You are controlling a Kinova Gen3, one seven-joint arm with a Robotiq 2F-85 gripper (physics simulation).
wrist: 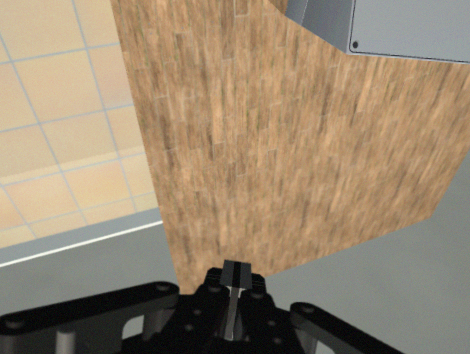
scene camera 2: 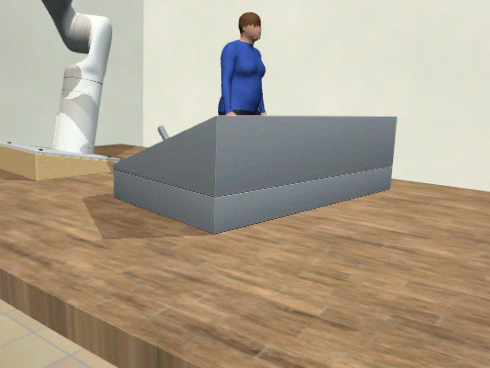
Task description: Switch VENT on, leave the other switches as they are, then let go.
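Note:
Grey switch console and my gripper, both seen.

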